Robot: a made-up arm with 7 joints. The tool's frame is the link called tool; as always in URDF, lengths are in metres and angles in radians. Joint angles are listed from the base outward. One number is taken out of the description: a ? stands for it. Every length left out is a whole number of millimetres.
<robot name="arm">
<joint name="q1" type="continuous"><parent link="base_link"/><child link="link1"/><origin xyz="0.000 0.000 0.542" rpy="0.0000 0.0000 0.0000"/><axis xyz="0 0 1"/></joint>
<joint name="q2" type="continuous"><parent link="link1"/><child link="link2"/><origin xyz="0.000 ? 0.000" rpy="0.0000 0.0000 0.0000"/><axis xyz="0 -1 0"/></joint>
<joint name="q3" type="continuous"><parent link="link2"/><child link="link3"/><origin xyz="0.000 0.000 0.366" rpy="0.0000 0.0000 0.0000"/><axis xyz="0 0 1"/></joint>
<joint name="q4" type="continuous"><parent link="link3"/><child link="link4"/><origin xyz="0.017 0.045 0.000" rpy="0.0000 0.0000 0.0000"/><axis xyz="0 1 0"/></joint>
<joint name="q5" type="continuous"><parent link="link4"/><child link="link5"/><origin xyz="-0.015 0.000 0.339" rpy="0.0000 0.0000 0.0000"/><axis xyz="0 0 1"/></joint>
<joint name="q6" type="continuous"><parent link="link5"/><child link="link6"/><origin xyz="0.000 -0.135 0.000" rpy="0.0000 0.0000 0.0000"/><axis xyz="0 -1 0"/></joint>
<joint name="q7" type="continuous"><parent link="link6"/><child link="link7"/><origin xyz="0.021 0.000 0.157" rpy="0.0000 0.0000 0.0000"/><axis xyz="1 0 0"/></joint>
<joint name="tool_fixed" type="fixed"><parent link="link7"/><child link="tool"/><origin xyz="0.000 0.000 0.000" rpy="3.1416 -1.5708 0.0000"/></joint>
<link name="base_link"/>
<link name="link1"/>
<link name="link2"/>
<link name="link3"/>
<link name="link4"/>
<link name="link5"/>
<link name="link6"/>
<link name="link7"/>
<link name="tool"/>
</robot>
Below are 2 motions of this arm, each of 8 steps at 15 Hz.
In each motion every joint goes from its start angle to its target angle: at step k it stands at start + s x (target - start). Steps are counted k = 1, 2, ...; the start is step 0. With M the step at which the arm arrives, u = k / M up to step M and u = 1 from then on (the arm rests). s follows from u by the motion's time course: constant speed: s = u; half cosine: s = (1 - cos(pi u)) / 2; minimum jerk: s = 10 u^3 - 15 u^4 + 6 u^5.
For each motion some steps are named. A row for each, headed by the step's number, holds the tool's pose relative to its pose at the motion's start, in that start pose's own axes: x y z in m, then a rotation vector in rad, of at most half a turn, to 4 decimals.
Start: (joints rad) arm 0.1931 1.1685 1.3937 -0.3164 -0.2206 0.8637 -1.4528
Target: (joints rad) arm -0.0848 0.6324 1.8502 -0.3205 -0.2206 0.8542 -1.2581
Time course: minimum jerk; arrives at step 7
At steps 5, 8:
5: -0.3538 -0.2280 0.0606 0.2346 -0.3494 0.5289
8: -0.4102 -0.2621 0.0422 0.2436 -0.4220 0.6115

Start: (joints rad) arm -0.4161 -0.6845 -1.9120 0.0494 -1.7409 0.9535 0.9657
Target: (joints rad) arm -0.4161 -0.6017 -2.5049 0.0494 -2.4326 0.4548 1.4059
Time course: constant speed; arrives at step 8
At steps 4, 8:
4: -0.0795 -0.0756 0.0313 -0.4393 0.2223 -0.2823
8: -0.1735 -0.1069 0.0765 -0.7801 0.6541 -0.5123

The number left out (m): -0.080
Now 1 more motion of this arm.
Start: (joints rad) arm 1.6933 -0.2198 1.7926 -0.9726 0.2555 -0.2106 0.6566
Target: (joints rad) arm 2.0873 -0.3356 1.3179 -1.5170 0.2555 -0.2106 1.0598
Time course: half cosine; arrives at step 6
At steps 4, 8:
4: -0.0441 0.0336 -0.1543 0.1381 0.3140 0.2105
8: -0.0739 0.0455 -0.1898 0.1980 0.3939 0.2668

